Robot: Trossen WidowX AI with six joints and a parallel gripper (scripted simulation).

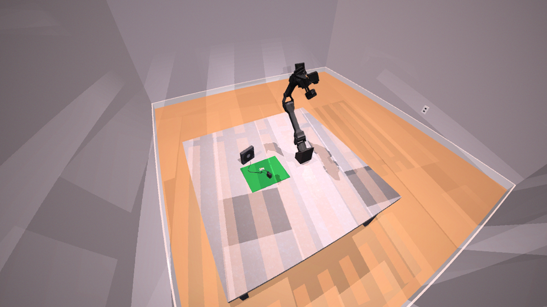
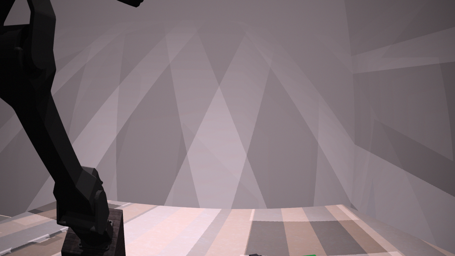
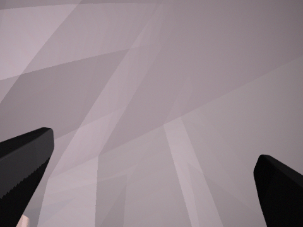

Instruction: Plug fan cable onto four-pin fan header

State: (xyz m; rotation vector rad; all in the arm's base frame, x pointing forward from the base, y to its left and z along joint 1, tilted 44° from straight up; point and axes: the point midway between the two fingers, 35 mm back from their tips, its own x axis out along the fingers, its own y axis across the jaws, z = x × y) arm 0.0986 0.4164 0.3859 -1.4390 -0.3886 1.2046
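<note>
Right now my gripper tip is 65 cm above the black fan cable plug, 23 cm short of it and 3 cm to the left of it. The rest, counted from my gripper tip: green board 68 cm below, 24 cm ahead, 8 cm to the right; black fan 61 cm below, 29 cm ahead, 25 cm to the right; white four-pin fan header 67 cm below, 24 cm ahead, 12 cm to the right.
</note>
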